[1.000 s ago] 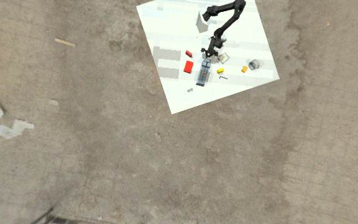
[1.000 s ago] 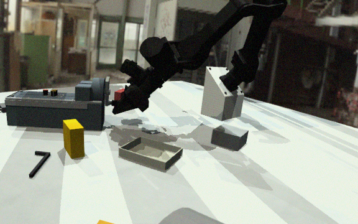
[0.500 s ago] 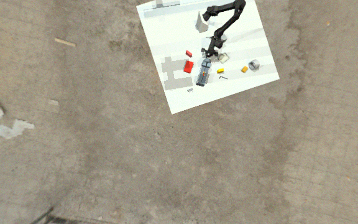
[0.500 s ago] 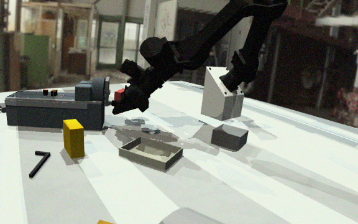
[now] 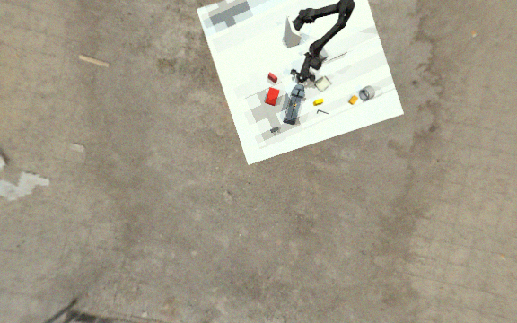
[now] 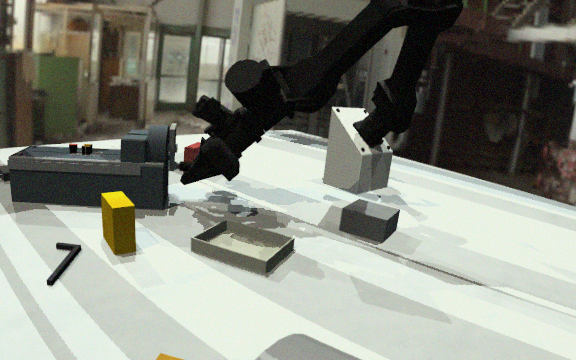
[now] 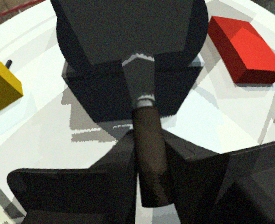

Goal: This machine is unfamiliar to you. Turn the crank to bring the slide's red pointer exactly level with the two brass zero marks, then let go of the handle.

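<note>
My gripper tip is now 30 mm below the dark crank handle, 10 mm to the right of it and 10 mm past it. From my gripper tip the other things lie so: red pointer 140 mm ahead, 120 mm to the right, 50 mm above; shallow grey tray 190 mm to the left, 60 mm ahead, 30 mm below; yellow block 170 mm ahead, 90 mm to the left.
</note>
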